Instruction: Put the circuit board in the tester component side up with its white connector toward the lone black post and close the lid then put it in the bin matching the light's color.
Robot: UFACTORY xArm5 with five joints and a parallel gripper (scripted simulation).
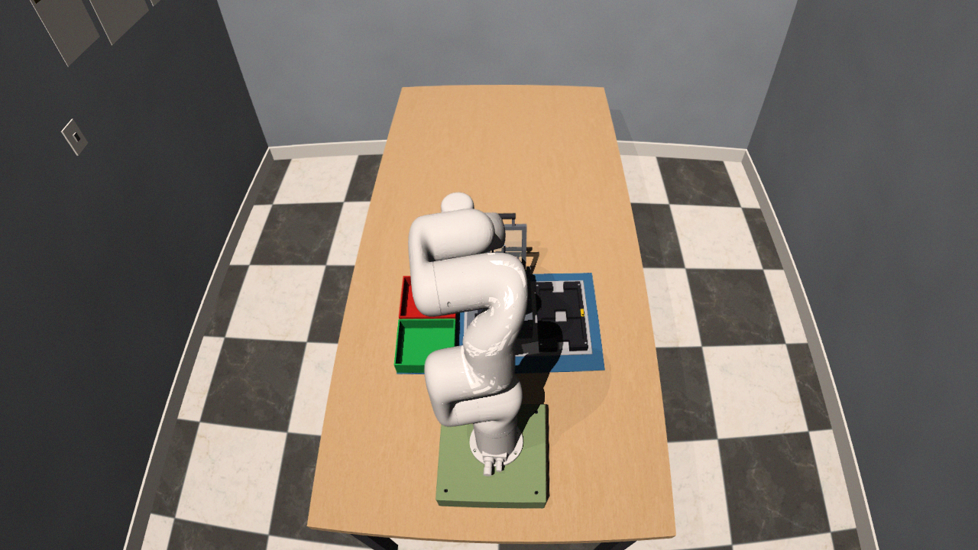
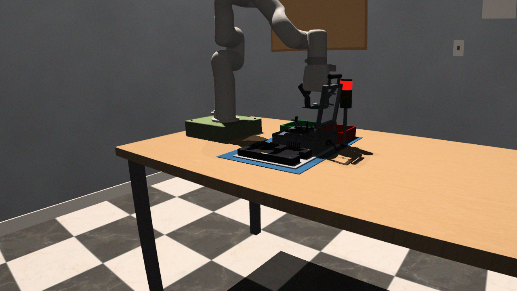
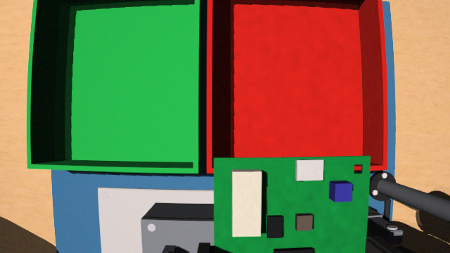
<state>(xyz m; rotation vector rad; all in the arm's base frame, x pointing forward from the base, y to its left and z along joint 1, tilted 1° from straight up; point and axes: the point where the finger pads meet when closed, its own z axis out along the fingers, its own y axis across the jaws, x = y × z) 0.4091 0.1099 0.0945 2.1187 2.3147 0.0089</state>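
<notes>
Right now my hand is 2 cm short of the red bin, 11 cm to the right of it and 14 cm above it. Also, from my hand: black tab 8 cm behind, 4 cm to the right, 7 cm below; tester lid 11 cm ahead, 8 cm to the right, 3 cm above; green circuit board 1 cm below.
</notes>
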